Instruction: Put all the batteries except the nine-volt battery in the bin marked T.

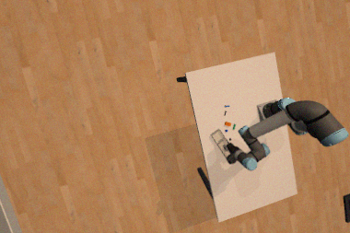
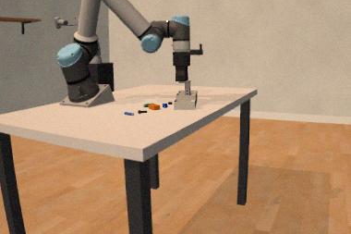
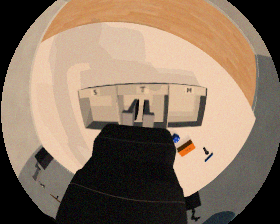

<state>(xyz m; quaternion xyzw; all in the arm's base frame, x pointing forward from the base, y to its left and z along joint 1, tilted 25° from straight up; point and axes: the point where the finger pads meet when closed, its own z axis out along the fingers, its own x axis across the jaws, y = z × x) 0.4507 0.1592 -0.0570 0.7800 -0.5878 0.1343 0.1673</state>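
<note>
My hand is 3 cm above the grey bin. Round my hand: orange block (9 cm behind, 15 cm to the right, 5 cm below); then green piece (13 cm behind, 12 cm to the right, 5 cm below); then black screw (8 cm behind, 25 cm to the right, 5 cm below).
</note>
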